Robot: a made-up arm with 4 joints.
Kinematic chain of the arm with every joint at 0, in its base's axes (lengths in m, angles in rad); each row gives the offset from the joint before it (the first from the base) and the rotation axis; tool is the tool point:
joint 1: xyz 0 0 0.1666 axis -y
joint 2: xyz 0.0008 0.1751 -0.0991 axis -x
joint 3: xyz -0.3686 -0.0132 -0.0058 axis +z
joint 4: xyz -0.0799 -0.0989 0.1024 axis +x
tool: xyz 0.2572 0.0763 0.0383
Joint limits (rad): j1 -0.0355..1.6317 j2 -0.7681..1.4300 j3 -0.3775..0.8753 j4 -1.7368..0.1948
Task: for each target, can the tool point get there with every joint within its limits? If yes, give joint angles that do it. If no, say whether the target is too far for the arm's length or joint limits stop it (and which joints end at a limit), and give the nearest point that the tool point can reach.
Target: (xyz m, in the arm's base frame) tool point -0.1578 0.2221 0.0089
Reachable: yes | joints 0.2540 1.1254 0.4694 -1.2475
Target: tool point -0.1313 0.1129 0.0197
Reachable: yes | joints 0.6699 -0.1372 -0.1292 -0.7405
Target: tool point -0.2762 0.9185 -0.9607
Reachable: no: too far | nearest point -0.0714 0.3272 -0.1247 | short by 1.044 m
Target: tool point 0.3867 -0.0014 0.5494
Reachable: no: joint limits stop it (at a limit: joint 1, joint 2, joint 4) | nearest point 0.1640 0.0982 -0.0167 | short by 0.616 m
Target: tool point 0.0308 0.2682 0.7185
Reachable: no: joint limits stop it (at a limit: joint 1, joint 3, joint 4) | nearest point -0.2115 0.2011 0.2571 | short by 0.525 m
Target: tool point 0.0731 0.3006 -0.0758
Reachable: yes | joints 1.4002 0.8331 0.7349 -0.6206
